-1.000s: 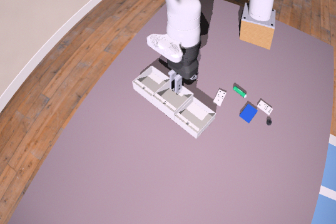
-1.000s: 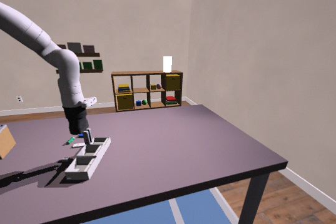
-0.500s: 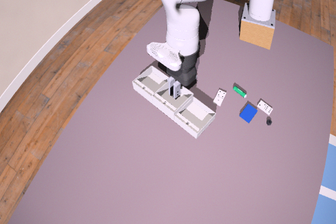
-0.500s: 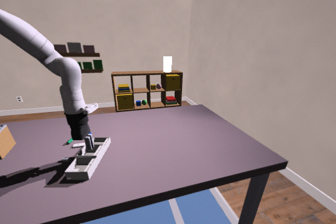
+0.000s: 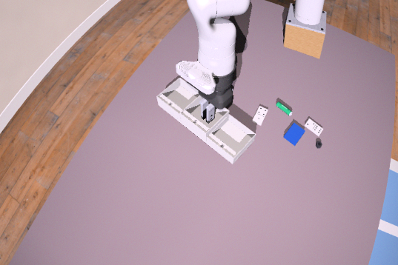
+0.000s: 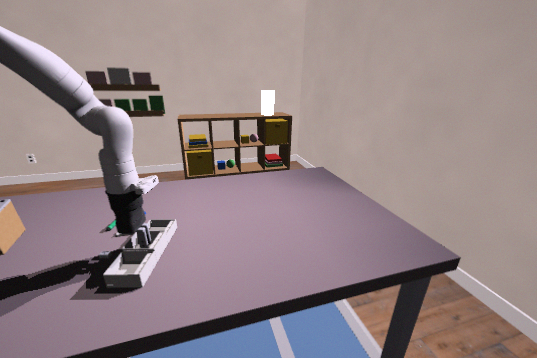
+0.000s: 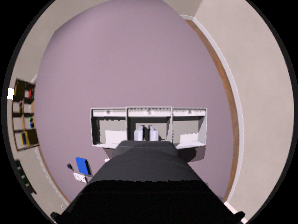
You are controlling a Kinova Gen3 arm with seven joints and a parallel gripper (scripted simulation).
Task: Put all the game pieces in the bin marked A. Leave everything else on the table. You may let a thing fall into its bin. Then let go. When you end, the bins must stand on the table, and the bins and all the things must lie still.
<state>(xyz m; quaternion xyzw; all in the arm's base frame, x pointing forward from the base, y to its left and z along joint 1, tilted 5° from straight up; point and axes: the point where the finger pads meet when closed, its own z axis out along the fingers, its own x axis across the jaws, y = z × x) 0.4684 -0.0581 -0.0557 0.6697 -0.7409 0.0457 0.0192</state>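
Now: hand 10 mm to the left of the joined white bins and 10 mm above it. Also, from my hand: green cylinder 160 mm behind, 140 mm to the left, 30 mm below; then white-grey object 110 mm behind, 30 mm below, 10 mm to the right; then blue flat block 200 mm to the left, 110 mm behind, 30 mm below.
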